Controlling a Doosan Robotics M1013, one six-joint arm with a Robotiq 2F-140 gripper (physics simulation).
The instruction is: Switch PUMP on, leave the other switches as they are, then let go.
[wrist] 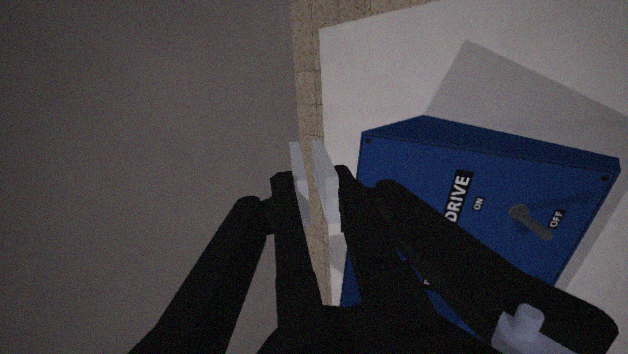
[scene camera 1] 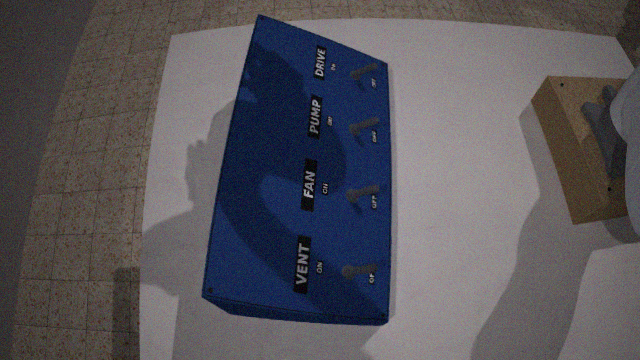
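Pixels of known places: gripper, fingertip midpoint: (wrist: 306, 159); arm's base at its link origin: (scene camera 1: 624, 140).
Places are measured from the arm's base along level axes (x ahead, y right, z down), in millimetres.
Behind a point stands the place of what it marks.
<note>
The blue switch panel (scene camera 1: 280, 150) @[z -38, x 708, y -50 mm] (wrist: 405, 160) @[z -47, x 705, y 190 mm] stands on the white table top. In the scene view, the PUMP switch (scene camera 1: 365, 126) @[z -5, x 575, y 11 mm] has its lever leaning to the OFF side, away from the PUMP label (scene camera 1: 315, 116) @[z -16, x 656, y 23 mm]. The DRIVE switch (scene camera 1: 364, 71) @[z -4, x 566, y 131 mm] (wrist: 531, 223) @[z -9, x 564, y 139 mm], FAN switch (scene camera 1: 362, 193) @[z -6, x 589, y -107 mm] and VENT switch (scene camera 1: 360, 270) @[z -9, x 598, y -224 mm] lean to OFF too. My gripper (wrist: 306, 159) @[z -222, x 702, y 235 mm] has its fingers almost together, with a narrow gap and nothing between them. It is above and beside the panel's label side, apart from the levers. In the wrist view the PUMP lever is hidden behind the gripper.
A wooden box (scene camera 1: 562, 165) @[z 81, x 135, y -17 mm] with a dark grey part on it stands at the right of the scene view. A pale rounded part, partly cut off, covers its right side. The white table top (scene camera 1: 450, 175) @[z 108, x 399, y -24 mm] (wrist: 370, 75) @[z 108, x 873, y 287 mm] ends at a tiled floor (scene camera 1: 65, 200) beyond the panel's label side.
</note>
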